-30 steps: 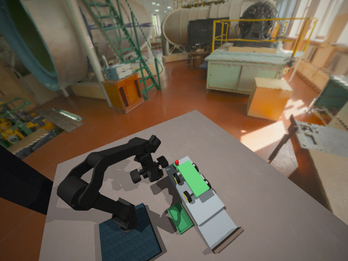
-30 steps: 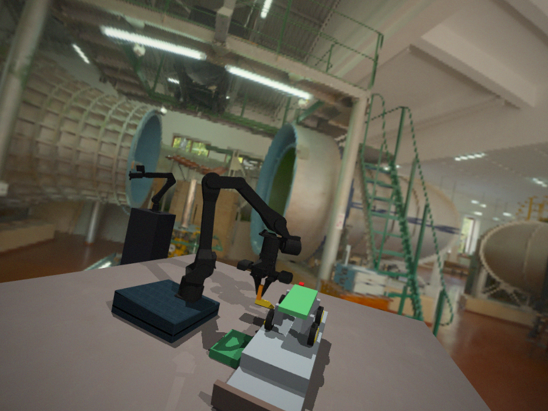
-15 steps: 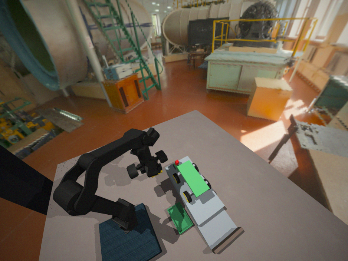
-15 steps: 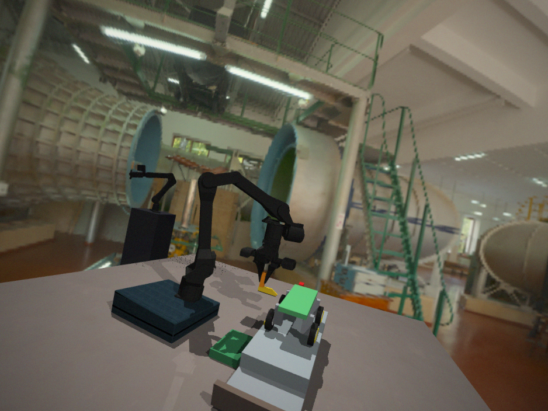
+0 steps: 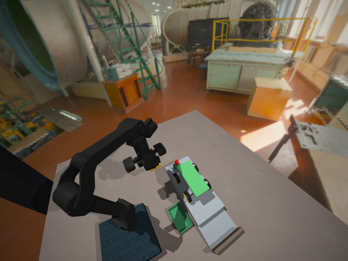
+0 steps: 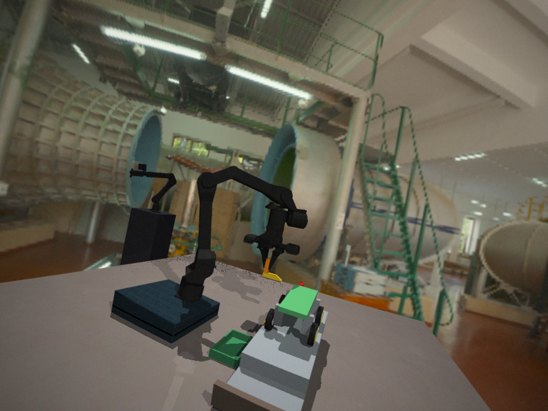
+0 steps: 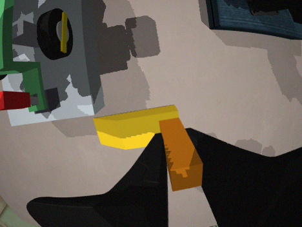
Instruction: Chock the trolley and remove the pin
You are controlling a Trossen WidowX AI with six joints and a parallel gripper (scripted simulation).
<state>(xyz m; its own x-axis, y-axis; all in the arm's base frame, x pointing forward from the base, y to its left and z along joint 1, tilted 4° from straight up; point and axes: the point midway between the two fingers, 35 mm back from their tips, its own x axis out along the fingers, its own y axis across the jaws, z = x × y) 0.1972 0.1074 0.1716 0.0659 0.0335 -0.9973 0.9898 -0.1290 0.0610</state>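
Right now the yellow chock is 20 mm ahead of my gripper tip and 10 mm below it. From my gripper tip the other things lie so: grey ramp 170 mm to the right, 120 mm below, 120 mm ahead; red-headed stop pin 120 mm ahead, 50 mm to the right, 40 mm below; trolley 160 mm to the right, 130 mm ahead, 60 mm below.
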